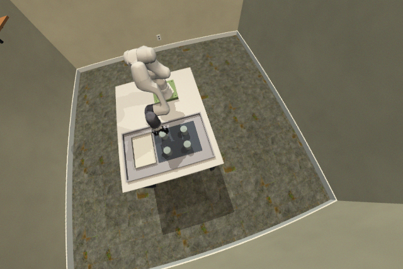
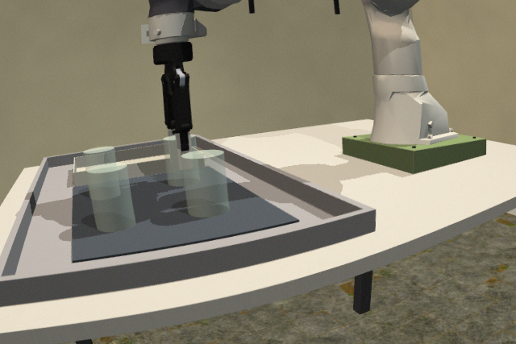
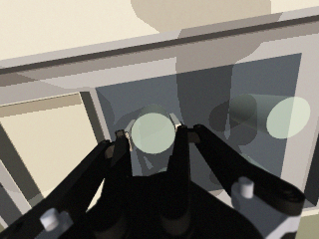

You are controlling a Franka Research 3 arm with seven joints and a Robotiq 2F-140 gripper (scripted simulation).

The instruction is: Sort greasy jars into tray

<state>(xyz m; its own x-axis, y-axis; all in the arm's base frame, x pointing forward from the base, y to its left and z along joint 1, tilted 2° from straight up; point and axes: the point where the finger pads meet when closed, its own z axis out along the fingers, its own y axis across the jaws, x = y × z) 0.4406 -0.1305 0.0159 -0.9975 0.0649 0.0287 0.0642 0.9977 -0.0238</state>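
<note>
Now: the cream tray 220 mm to the right of my hand, 60 mm below it and 60 mm ahead of it. From my hand the other things lie so: dark mat 100 mm to the left, 80 mm ahead, 60 mm below.
</note>
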